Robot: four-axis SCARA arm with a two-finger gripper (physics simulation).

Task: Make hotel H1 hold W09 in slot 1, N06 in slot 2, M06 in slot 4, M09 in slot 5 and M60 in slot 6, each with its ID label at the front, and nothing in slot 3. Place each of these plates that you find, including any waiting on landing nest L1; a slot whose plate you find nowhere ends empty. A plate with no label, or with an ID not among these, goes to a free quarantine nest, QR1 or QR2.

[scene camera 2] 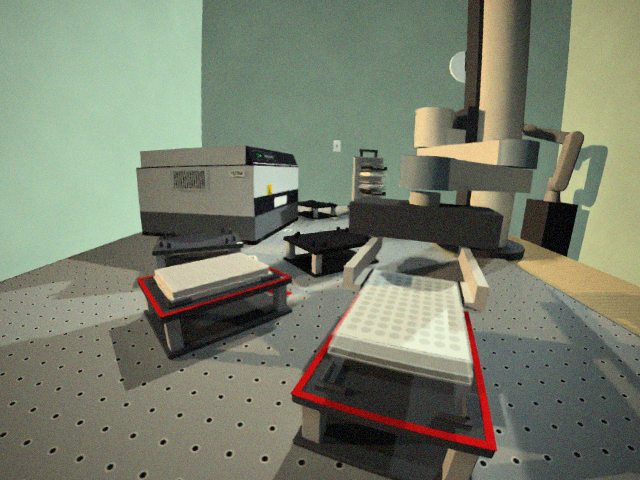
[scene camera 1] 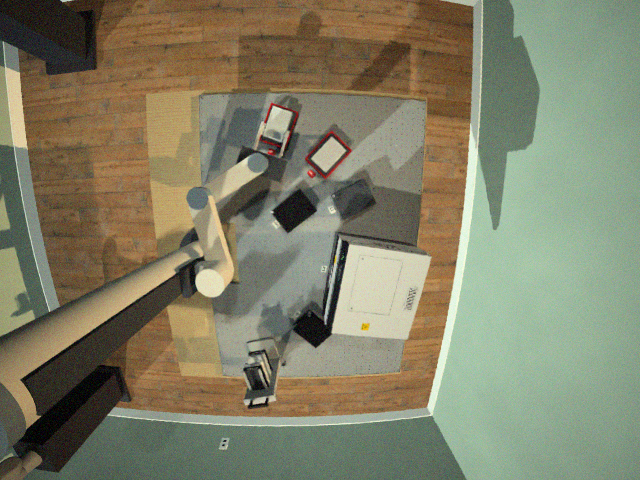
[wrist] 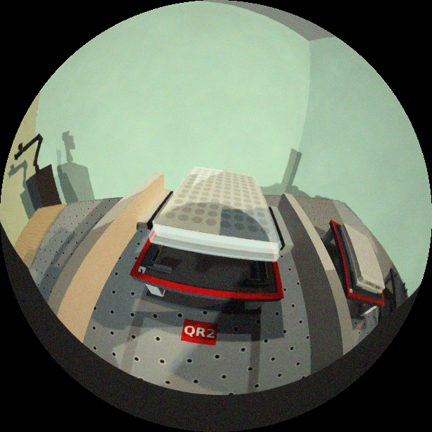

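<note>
My gripper is shut on a pale multi-well plate under a clear lid. The plate is level, low over the red-rimmed nest QR2; whether it touches the nest is unclear. No label shows on its edges facing the wrist view and scene camera 2. Another pale plate lies on the other red-rimmed nest. Hotel H1 holds several plates; their IDs are unreadable.
Dark nests stand at mid-table, beside it, and near the hotel. A large boxy instrument stands on the table. The second red-rimmed nest is close beside my gripper.
</note>
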